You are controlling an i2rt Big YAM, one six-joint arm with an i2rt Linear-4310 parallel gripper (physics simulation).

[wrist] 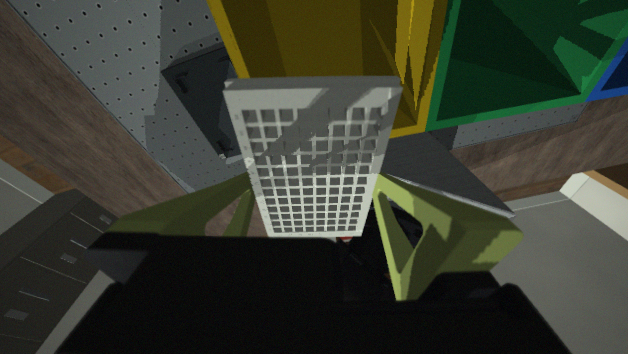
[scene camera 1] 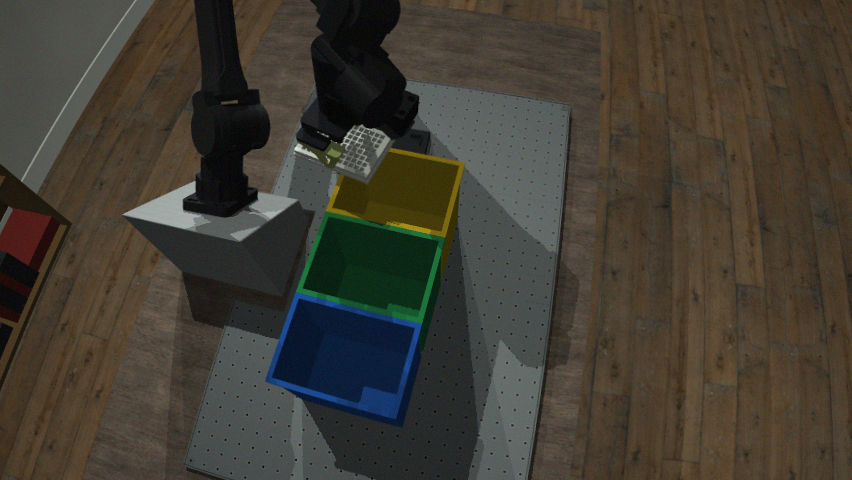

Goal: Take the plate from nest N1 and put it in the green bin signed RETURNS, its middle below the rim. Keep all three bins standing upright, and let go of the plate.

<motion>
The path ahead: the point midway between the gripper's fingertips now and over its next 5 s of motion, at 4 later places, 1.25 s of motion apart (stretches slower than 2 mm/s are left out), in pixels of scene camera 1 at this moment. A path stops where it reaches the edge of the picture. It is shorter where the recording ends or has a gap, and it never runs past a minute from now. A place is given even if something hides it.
My gripper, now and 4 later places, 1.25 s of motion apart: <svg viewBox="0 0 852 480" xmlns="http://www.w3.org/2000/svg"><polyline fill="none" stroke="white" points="344,145 324,238 343,250 345,247 351,264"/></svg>
</motion>
